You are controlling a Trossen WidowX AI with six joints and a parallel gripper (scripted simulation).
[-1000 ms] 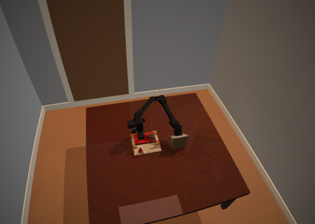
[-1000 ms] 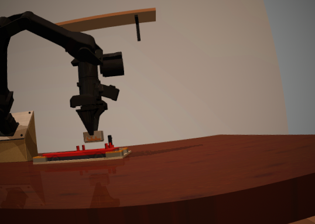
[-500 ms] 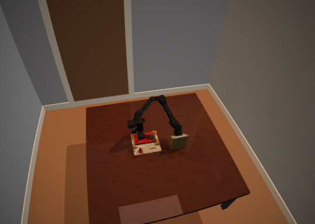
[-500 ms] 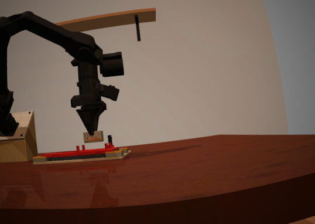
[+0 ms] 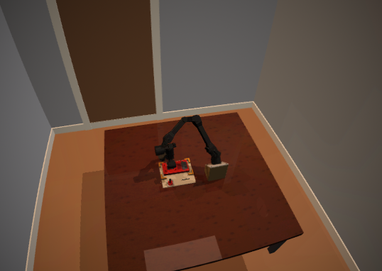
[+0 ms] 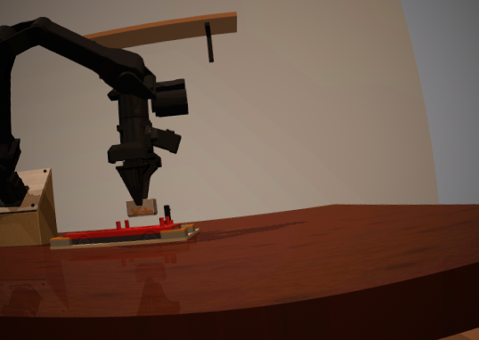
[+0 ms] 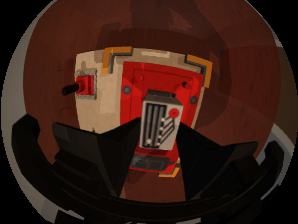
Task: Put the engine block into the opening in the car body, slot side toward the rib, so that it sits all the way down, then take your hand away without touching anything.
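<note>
Now: the black post 130 mm to the left of my gripper tip, 30 mm below it and 20 mm ahead of it. Round my gripper tip: engine block: 10 mm below.
</note>
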